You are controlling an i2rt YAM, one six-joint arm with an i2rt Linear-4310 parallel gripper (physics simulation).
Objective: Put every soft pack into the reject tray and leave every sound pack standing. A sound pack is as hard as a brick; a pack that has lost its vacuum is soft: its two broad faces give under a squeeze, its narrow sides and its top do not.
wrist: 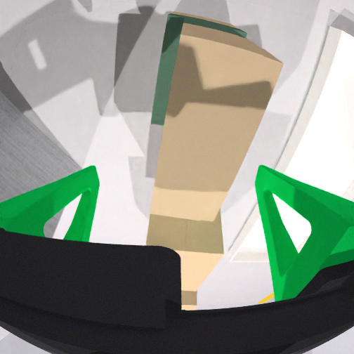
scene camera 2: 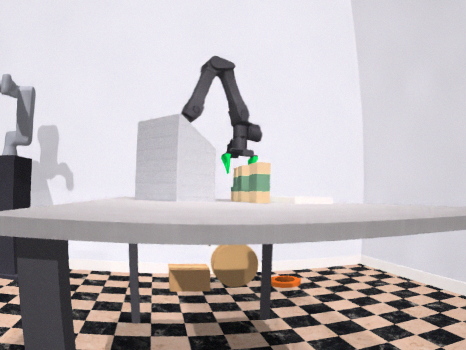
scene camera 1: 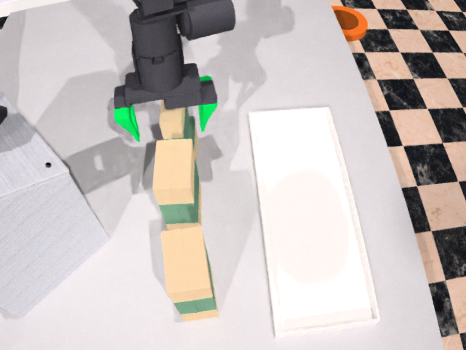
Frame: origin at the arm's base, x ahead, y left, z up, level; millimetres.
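Seen in the pictures: gripper, fingertip midpoint: (scene camera 1: 170, 133); arm's base at its link origin: (scene camera 2: 176, 135).
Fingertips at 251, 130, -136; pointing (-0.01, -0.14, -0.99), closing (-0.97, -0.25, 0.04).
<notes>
Offsets run from my fingertips to a thing's top centre, as dx, dy, dz.
Three tan packs with green bands stand upright in a row. The near pack @[+53, -209, +29] (scene camera 1: 186, 262) (scene camera 2: 260, 182) (wrist: 189, 298), the middle pack @[+20, -73, +29] (scene camera 1: 173, 167) (scene camera 2: 244, 183) (wrist: 192, 265) and the far pack @[+0, +39, +29] (scene camera 1: 172, 122) (scene camera 2: 235, 183) (wrist: 215, 130) look alike; softness cannot be seen. My gripper (scene camera 1: 171, 135) (scene camera 2: 240, 167) (wrist: 176, 174) is open and empty. Its green fingers stand on either side of the far pack, across its width, with visible gaps and the tips around the height of its top. The white reject tray @[+214, -62, -89] (scene camera 1: 265, 210) (wrist: 305, 122) lies right of the row and holds no pack.
A large grey block (scene camera 1: 47, 230) (scene camera 2: 157, 160) (wrist: 22, 145) stands left of the row on the grey table (scene camera 1: 225, 280) (scene camera 2: 300, 230). An orange ring (scene camera 1: 356, 36) (scene camera 2: 286, 285) lies on the checkered floor. Another arm (scene camera 2: 25, 115) stands at far left in the second scene view.
</notes>
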